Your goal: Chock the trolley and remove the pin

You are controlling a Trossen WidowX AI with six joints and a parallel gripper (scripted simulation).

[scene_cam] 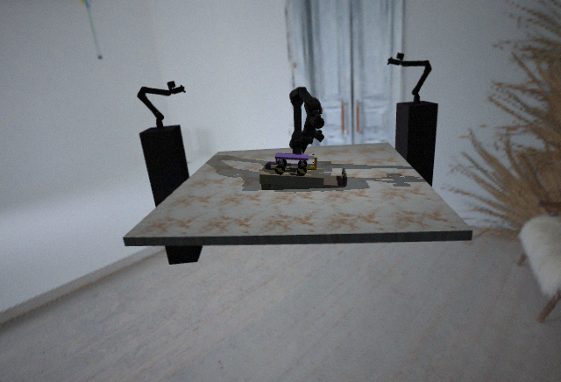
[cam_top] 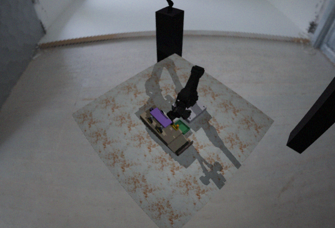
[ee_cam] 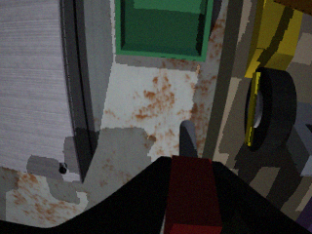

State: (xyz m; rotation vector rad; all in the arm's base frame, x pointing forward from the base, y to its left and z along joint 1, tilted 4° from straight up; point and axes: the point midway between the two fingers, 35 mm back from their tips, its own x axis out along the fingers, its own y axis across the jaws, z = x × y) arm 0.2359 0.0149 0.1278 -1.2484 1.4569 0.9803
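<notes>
My gripper tip is 10 mm past the green tray, 50 mm to the right of it and 150 mm above it. The rest, counted from my gripper tip: red-headed stop pin (right at my gripper tip); yellow chock (50 mm ahead, 30 mm to the left, 60 mm below); purple-topped trolley (90 mm ahead, 70 mm to the right, 30 mm below).
</notes>
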